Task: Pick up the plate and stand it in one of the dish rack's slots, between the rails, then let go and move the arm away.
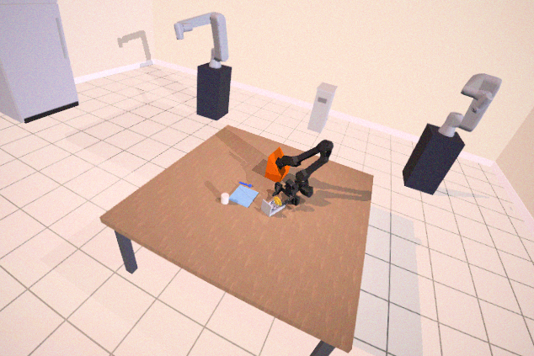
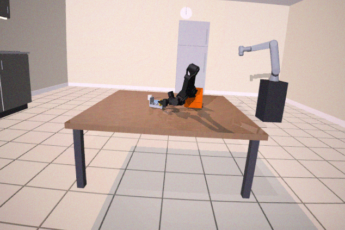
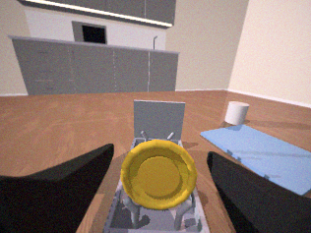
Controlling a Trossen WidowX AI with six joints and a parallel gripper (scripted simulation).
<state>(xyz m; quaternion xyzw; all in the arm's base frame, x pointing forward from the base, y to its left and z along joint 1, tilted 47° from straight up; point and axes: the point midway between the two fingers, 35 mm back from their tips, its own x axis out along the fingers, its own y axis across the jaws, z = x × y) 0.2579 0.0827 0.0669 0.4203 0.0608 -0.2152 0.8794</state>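
Now: gripper tip 2 cm above the yellow plate and 1 cm past it. The rest, counted from my gripper tip: white cup (28 cm to the right, 11 cm ahead, 3 cm below); dish rack (3 cm below, 2 cm ahead, 1 cm to the right); blue cloth (20 cm to the right, 5 cm below, 1 cm ahead).
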